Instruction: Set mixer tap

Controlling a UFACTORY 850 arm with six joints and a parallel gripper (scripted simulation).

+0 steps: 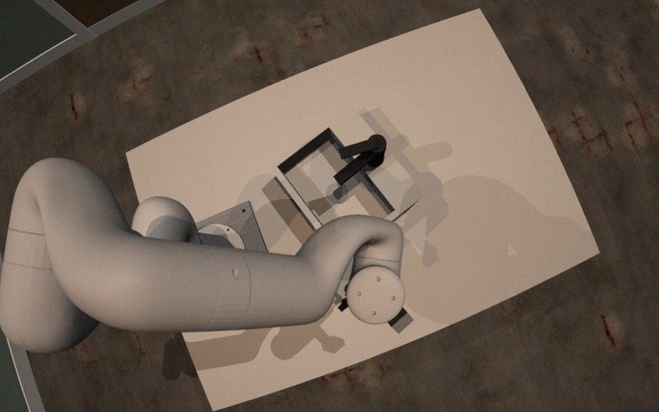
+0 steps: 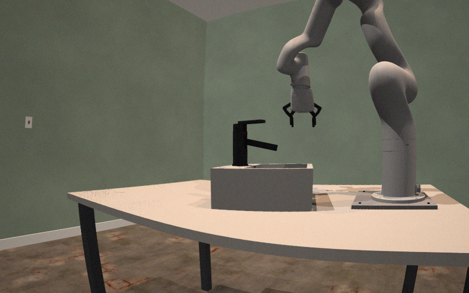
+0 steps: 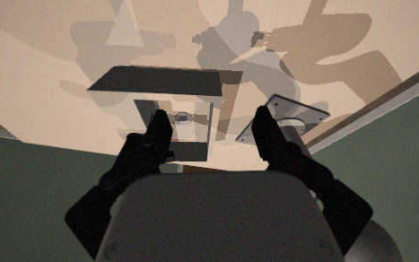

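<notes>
Right now my hand is 80 mm short of the lever, 290 mm to the right of it and 10 mm above it. Also, from my hand: black mixer tap (100 mm ahead, 290 mm to the left, 60 mm below); then grey sink basin (10 mm ahead, 250 mm to the left, 240 mm below).
</notes>
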